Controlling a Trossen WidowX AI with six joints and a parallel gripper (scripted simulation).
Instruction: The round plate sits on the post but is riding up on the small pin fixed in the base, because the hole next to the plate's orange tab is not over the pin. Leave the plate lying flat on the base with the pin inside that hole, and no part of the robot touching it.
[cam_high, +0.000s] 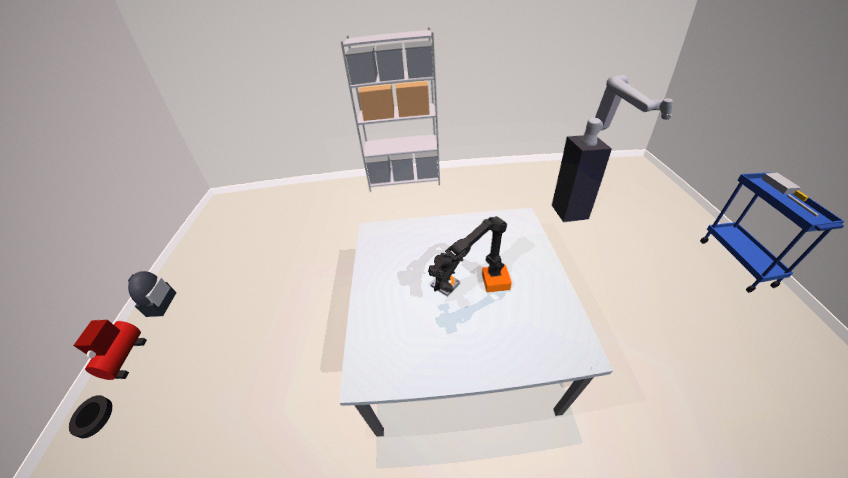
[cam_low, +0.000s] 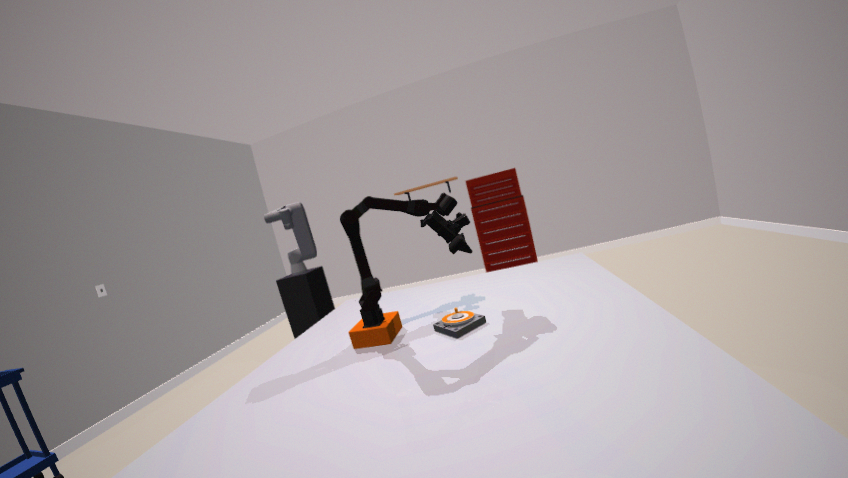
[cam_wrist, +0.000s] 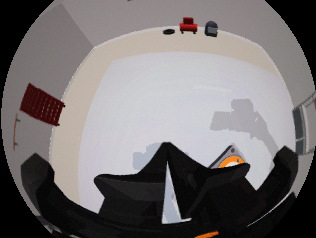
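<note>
My gripper tip is now 190 mm to the left of the base, 180 mm above it and 80 mm past it.
</note>
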